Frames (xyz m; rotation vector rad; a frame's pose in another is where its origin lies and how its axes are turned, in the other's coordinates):
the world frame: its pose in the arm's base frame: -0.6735 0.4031 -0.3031 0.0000 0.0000 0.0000
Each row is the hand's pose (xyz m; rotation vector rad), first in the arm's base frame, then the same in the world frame.
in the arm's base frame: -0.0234 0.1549 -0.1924 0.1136 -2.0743 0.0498
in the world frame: 0.6501 -0.2482 0.1107 0.1136 -2.0743 0.0498
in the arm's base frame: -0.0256 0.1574 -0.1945 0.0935 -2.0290 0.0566
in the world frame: 0.6479 -0.2457 0.1086 0.0935 -2.0290 0.0566
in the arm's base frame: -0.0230 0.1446 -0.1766 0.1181 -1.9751 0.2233
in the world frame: 0.6505 -0.2585 0.1265 0.1181 -1.9751 0.2233
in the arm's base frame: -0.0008 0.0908 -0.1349 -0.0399 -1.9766 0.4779
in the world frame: 0.6727 -0.3123 0.1682 -0.0399 -1.9766 0.4779
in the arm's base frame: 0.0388 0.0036 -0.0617 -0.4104 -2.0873 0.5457
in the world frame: 0.7123 -0.3995 0.2414 -0.4104 -2.0873 0.5457
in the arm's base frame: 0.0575 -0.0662 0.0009 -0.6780 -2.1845 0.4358
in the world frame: 0.7310 -0.4693 0.3040 -0.6780 -2.1845 0.4358
